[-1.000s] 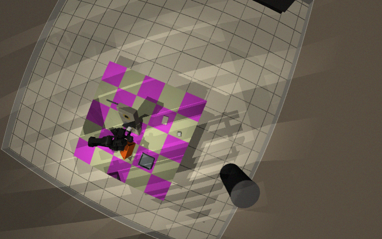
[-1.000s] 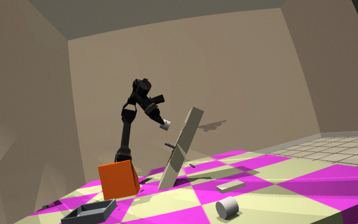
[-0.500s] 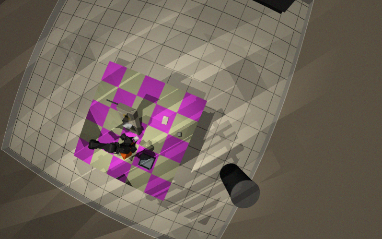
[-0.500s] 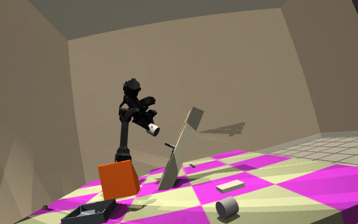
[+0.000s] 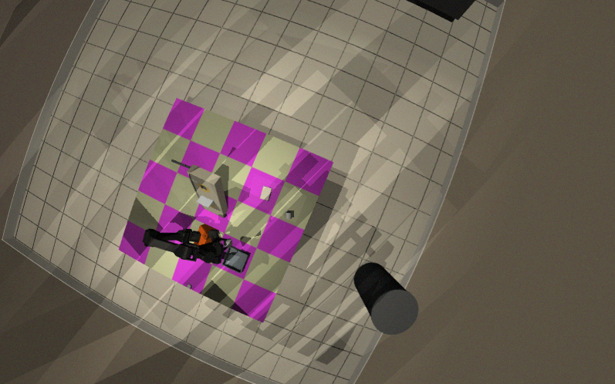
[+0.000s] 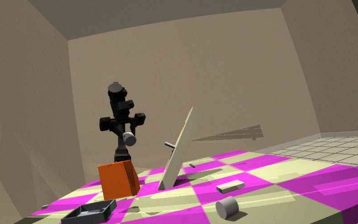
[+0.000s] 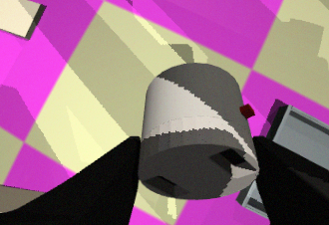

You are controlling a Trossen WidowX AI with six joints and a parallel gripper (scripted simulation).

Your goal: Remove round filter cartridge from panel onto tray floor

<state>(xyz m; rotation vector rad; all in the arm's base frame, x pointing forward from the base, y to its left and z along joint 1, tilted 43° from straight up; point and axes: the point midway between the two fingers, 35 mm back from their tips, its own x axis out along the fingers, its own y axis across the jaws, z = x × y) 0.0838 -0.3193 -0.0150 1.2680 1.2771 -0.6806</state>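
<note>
Now: the grey tray 25 cm below my gripper tip, 19 cm behind it and 2 cm to the right of it. From my gripper tip the other things lie so: flat beige slab: 33 cm ahead, 25 cm below, 8 cm to the right; then round filter cartridge: right at my gripper tip.
</note>
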